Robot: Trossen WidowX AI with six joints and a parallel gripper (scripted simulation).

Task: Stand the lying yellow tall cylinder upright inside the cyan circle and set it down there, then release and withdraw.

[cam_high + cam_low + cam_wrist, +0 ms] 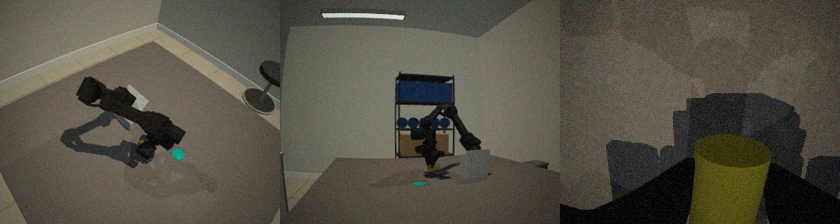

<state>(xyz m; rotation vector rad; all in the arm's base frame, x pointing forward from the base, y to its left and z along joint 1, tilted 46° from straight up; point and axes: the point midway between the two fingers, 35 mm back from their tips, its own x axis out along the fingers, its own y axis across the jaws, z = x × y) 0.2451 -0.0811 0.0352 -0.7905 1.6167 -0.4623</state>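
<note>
Right now the cyan circle is 110 mm to the left of my gripper tip, 90 mm ahead of it and 50 mm below it. The rest, counted from my gripper tip: yellow tall cylinder: 20 mm behind, 10 mm to the right.
</note>
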